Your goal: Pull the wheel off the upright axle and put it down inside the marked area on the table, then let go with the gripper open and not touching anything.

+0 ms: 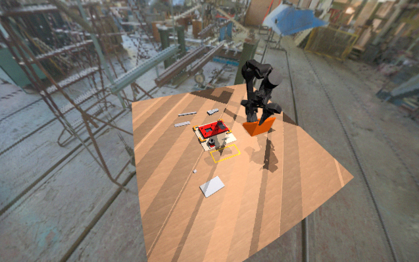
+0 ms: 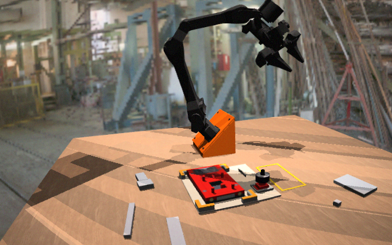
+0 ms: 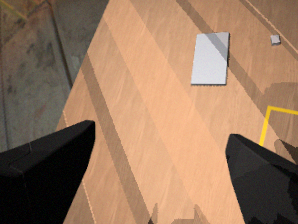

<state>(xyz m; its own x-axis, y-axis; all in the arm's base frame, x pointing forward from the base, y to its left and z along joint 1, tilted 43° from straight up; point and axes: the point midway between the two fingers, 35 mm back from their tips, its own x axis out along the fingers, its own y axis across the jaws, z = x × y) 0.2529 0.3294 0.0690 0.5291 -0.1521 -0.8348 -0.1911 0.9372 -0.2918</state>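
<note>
The black wheel is 10 cm ahead of my gripper tip, 18 cm to the right of it and 29 cm below it. The rest, counted from my gripper tip: small grey cube 27 cm ahead, 4 cm to the right, 33 cm below.
</note>
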